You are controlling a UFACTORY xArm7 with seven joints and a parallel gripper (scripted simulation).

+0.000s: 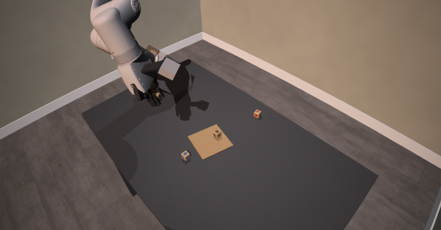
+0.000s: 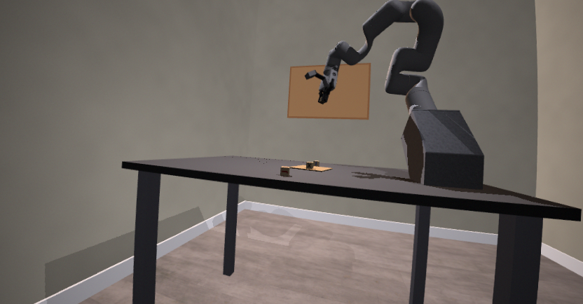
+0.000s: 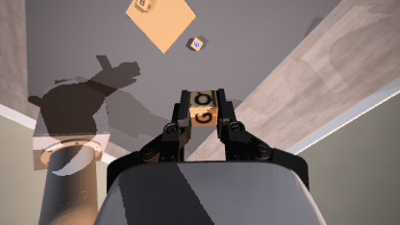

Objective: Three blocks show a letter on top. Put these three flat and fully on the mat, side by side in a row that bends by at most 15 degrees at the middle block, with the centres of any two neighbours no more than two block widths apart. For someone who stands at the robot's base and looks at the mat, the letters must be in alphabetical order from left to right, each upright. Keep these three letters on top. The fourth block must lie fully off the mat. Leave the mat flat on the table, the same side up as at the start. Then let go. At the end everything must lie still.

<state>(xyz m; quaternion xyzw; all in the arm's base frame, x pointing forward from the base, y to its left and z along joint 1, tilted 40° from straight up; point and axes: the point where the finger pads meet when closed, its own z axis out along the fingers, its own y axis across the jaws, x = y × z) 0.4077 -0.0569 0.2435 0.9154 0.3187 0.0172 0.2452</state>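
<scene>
My gripper is now 20 mm short of the tan mat, 180 mm to the right of it and 340 mm above it.
</scene>
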